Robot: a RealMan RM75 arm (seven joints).
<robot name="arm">
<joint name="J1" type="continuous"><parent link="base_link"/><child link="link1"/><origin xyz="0 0 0.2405" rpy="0 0 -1.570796"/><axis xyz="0 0 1"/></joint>
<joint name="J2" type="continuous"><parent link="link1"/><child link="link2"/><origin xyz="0 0 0" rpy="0 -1.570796 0"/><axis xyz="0 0 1"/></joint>
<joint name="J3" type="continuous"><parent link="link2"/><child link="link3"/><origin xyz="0.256 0 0" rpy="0 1.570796 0"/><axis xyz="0 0 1"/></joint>
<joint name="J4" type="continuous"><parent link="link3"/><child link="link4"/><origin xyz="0 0 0" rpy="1.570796 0 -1.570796"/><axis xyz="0 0 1"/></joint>
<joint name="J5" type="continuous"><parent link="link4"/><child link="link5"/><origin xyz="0 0.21 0" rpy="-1.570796 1.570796 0"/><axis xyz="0 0 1"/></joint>
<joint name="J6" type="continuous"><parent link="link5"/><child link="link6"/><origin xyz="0 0 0" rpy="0 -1.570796 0"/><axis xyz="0 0 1"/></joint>
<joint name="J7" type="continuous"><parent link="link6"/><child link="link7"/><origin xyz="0.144 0 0" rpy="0 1.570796 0"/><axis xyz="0 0 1"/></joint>
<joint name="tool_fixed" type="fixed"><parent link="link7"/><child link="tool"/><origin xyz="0 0 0" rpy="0 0 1.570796"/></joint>
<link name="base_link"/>
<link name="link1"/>
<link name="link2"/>
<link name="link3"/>
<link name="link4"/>
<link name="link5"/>
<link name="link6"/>
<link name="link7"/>
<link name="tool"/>
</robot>
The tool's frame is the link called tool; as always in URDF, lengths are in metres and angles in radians. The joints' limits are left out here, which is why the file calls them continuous.
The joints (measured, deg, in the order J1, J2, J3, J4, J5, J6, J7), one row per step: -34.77 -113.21 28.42 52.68 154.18 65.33 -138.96; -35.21 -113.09 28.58 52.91 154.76 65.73 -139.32; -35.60 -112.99 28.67 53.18 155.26 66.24 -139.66; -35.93 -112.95 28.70 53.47 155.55 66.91 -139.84; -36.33 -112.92 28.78 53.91 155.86 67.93 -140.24; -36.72 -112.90 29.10 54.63 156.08 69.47 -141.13; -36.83 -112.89 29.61 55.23 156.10 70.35 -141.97; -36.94 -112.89 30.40 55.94 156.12 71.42 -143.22; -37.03 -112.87 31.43 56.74 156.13 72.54 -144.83; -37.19 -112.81 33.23 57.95 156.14 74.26 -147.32
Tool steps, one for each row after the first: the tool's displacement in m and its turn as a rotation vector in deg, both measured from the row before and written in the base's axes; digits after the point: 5 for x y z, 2 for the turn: 0.00268 0.00200 0.00114 -0.36 0.35 -0.11; 0.00257 0.00156 0.00108 -0.35 0.21 -0.08; 0.00273 0.00108 0.00043 -0.43 0.00 -0.18; 0.00380 0.00113 0.00029 -0.59 -0.18 -0.15; 0.00522 0.00084 0.00007 -0.79 -0.51 0.00; 0.00331 0.00040 0.00023 -0.39 -0.27 0.10; 0.00414 0.00040 -0.00027 -0.53 -0.38 0.26; 0.00460 0.00046 -0.00030 -0.53 -0.40 0.41; 0.00750 0.00083 -0.00085 -0.97 -0.45 0.59
